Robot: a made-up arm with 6 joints.
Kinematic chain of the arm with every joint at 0, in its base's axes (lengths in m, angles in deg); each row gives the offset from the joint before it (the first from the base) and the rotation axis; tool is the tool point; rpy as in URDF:
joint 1: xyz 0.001 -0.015 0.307 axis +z
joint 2: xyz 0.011 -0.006 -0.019 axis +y
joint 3: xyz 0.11 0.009 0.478 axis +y
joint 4: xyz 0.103 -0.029 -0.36 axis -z
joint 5: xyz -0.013 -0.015 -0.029 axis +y
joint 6: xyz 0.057 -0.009 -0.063 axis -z
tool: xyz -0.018 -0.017 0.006 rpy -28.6 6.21 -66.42
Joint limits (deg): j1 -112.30..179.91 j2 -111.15..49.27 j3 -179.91..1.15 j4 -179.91..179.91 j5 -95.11..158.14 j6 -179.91..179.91
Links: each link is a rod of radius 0.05 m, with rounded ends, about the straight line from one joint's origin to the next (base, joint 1, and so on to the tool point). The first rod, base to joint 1, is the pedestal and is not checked.
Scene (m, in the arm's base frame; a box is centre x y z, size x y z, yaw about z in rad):
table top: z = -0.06
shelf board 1: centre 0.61 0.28 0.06 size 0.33 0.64 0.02 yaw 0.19
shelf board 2: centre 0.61 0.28 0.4 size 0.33 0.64 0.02 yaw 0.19
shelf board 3: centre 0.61 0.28 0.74 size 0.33 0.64 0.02 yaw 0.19
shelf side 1: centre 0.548 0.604 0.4 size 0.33 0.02 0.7 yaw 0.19
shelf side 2: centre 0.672 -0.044 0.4 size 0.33 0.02 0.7 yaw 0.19
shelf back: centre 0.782 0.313 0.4 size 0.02 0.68 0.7 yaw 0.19
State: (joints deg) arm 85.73 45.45 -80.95 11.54 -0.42 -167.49
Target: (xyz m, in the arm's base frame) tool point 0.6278 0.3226 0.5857
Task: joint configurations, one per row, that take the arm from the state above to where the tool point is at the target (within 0.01 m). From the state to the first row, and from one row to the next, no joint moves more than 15 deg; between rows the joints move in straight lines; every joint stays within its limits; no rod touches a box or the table.
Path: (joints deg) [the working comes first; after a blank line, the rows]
Joints at the target: 33.01 17.21 -70.81 17.44 -5.10 -166.05
Straight joint move there: touches shelf board 2, shelf side 1.

1: 78.51 33.15 -70.56 12.75 -1.40 -167.63
2: 71.29 20.86 -60.17 13.97 -2.37 -167.77
3: 64.06 8.56 -49.79 15.18 -3.35 -167.90
4: 56.84 -3.74 -39.40 16.39 -4.32 -168.04
5: 49.62 -16.04 -29.01 17.61 -5.30 -168.18
6: 44.08 -4.95 -42.94 17.55 -5.23 -167.47
7: 38.55 6.13 -56.88 17.50 -5.17 -166.76
8: 33.01 17.21 -70.81 17.44 -5.10 -166.05

